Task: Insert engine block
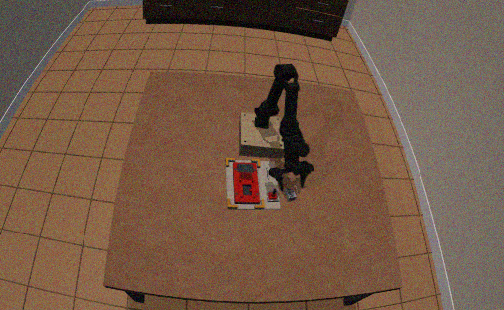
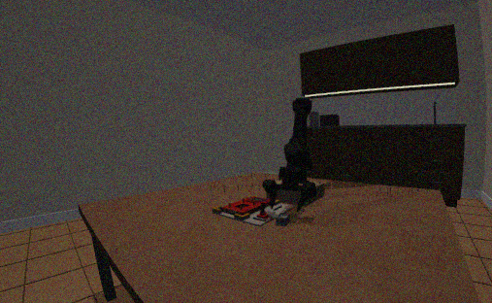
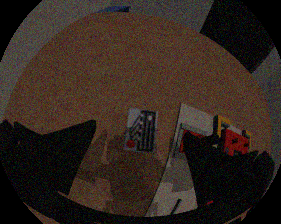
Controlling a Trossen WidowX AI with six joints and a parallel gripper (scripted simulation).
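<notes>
My gripper tip is 1 cm short of the grey engine block and 3 cm above it.
</notes>
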